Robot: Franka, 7 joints.
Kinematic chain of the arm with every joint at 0, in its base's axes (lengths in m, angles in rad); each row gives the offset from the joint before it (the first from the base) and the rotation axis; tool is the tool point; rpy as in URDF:
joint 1: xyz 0 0 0.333 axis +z
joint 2: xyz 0 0 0 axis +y
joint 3: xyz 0 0 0.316 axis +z
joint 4: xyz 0.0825 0 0 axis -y
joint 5: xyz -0.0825 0 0.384 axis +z
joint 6: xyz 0 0 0 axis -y
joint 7: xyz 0.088 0 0 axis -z
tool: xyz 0 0 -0.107 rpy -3.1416 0 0
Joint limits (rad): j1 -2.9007..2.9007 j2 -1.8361..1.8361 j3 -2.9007..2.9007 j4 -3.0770..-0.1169 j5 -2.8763..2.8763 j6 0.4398..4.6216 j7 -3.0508..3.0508
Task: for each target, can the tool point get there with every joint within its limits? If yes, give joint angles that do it. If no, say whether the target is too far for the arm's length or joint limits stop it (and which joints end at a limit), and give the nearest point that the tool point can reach.
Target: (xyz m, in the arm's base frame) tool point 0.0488 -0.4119 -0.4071
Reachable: no: joint limits stop it (at a limit: joint 2) | nearest point 0.0472 -0.3984 -0.3475 | short by 0.061 m
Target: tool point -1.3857 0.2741 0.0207
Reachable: no: too far | nearest point -0.8217 0.1625 0.1478 | short by 0.589 m
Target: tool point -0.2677 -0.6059 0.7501
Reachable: yes | joints 1.4732 -1.2483 1.0731 -0.8842 0.5711 3.8258 0.2760
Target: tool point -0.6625 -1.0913 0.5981
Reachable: no: too far | nearest point -0.4359 -0.7180 0.5074 | short by 0.446 m
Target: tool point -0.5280 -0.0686 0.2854
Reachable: yes | joints -1.8272 1.5592 -1.2006 -2.1616 1.2686 3.9574 -1.4493
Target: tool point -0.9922 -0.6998 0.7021
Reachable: no: too far | nearest point -0.6708 -0.4731 0.5825 | short by 0.411 m
